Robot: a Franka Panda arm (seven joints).
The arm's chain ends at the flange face. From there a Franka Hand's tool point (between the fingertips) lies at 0.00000 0.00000 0.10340 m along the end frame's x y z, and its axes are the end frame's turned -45 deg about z.
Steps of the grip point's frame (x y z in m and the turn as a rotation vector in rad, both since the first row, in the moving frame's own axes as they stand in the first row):
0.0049, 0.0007, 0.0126, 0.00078, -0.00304, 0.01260
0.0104, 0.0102, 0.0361, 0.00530, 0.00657, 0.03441
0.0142, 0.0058, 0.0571, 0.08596, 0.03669, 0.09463
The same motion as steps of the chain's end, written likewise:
0.0042, -0.0031, 0.0126, -0.00160, -0.00270, 0.01260
0.0145, 0.0007, 0.0361, 0.00839, 0.00090, 0.03441
0.0173, 0.0032, 0.0576, 0.08673, -0.03484, 0.09463

